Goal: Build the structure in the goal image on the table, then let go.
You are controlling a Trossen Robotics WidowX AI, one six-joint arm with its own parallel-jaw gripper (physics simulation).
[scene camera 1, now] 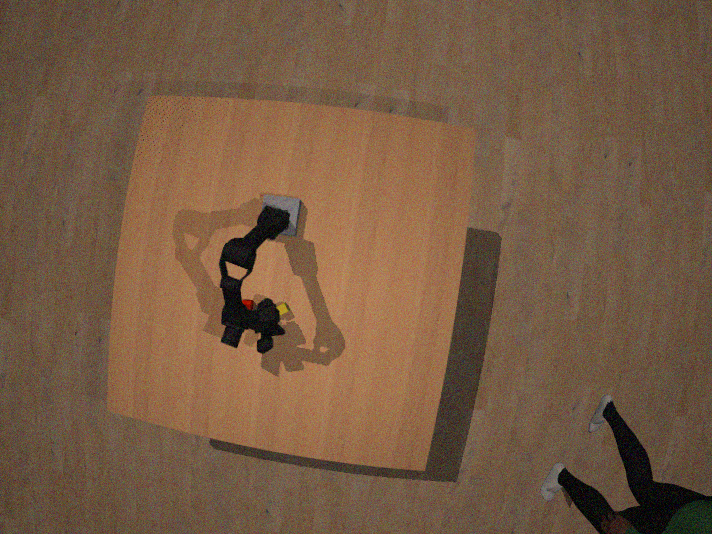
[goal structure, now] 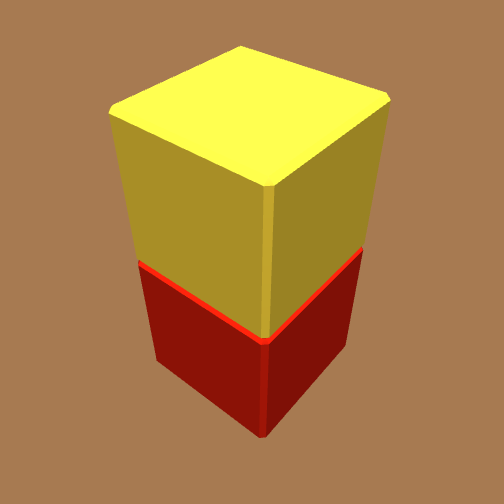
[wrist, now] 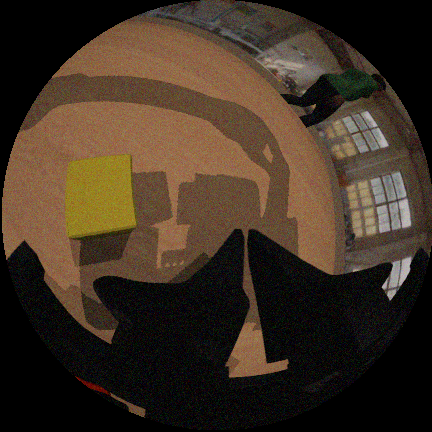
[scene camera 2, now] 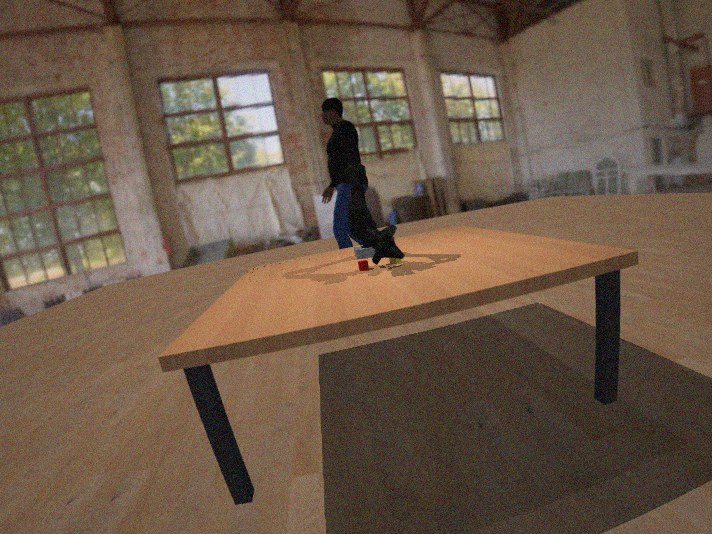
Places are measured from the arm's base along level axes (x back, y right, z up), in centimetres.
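Pixels of known places: gripper, fingertip midpoint: (scene camera 1: 284,332) (wrist: 243,235) (scene camera 2: 403,257); arm's base, origin of the base link: (scene camera 1: 278,220) (scene camera 2: 369,246).
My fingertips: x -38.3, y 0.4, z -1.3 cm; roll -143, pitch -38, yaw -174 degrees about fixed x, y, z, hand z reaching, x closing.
For each thing: its top centre in the pictures, then the offset to it from my fingertips. Level surfaces: height alone.
- yellow cube, middle of its top: (wrist: 96,190) (scene camera 1: 282,309) (scene camera 2: 394,254) dx +8.1, dy +0.2, dz +0.3 cm
- table, its level: dz -2.9 cm
- red cube, middle of its top: (scene camera 1: 246,305) (scene camera 2: 362,261) dx +10.0, dy +12.8, dz +0.3 cm
A yellow cube (scene camera 1: 282,308) (scene camera 2: 395,261) (wrist: 100,197) sits on the table (scene camera 1: 373,275) (scene camera 2: 322,298) (wrist: 165,125), to the left of my fingertips in the wrist view. A red cube (scene camera 1: 247,304) (scene camera 2: 362,264) sits apart from it on the table, partly covered by the arm in scene camera 1. A thin sliver of red shows at the lower left edge of the wrist view, mostly hidden behind the gripper. My gripper (wrist: 243,235) is shut with its tips nearly together and holds nothing. It is low over the table, beside the yellow cube.
The arm's grey base block (scene camera 1: 292,208) (scene camera 2: 362,251) stands on the table behind the cubes as scene camera 2 sees it. The arm's shadows fall around the cubes. A person in black and blue (scene camera 2: 343,152) stands beyond the table, and a person in green (wrist: 352,84) also shows.
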